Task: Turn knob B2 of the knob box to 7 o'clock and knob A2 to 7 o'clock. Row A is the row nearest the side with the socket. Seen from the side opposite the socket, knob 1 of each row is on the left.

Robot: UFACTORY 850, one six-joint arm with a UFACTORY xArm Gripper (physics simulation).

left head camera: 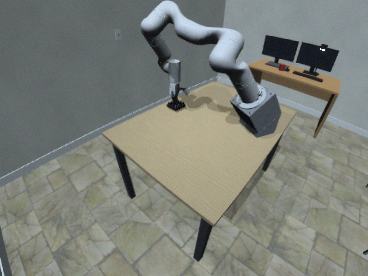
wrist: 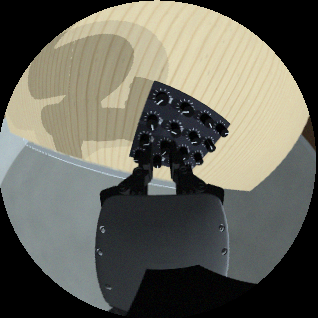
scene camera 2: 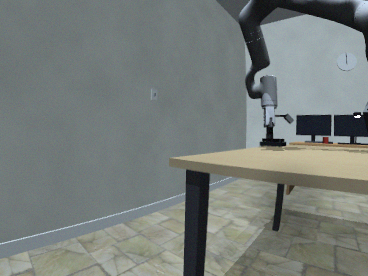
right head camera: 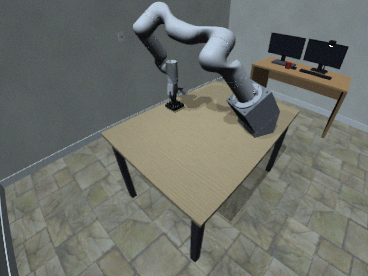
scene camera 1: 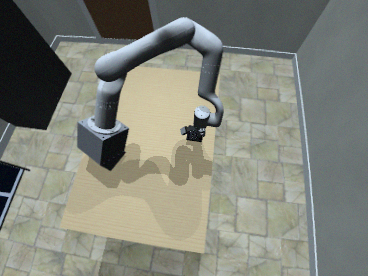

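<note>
The black knob box [left head camera: 176, 106] [right head camera: 174, 106] [scene camera 1: 194, 137] [scene camera 2: 273, 143] [wrist: 164, 113] lies on the table near its edge. In the wrist view it carries rows of black knobs with white pointers and tick marks. Its labels are too small to read and the socket does not show, so I cannot tell which knobs are A2 and B2. My gripper [left head camera: 175, 100] [right head camera: 173, 101] [scene camera 2: 270, 136] [wrist: 160, 149] points down at the box with its fingers a little apart, open. A knob [wrist: 158, 161] shows between the fingers in the wrist view; the fingers partly hide neighbouring knobs.
The wooden table [left head camera: 170, 150] [right head camera: 165, 150] [scene camera 1: 165, 100] [scene camera 2: 240, 162] bears the arm's grey base block [left head camera: 265, 117] [right head camera: 262, 117] [scene camera 1: 102, 145]. A wall stands beyond the box's edge of the table. A desk [left head camera: 300, 80] [right head camera: 305, 82] with two monitors stands behind.
</note>
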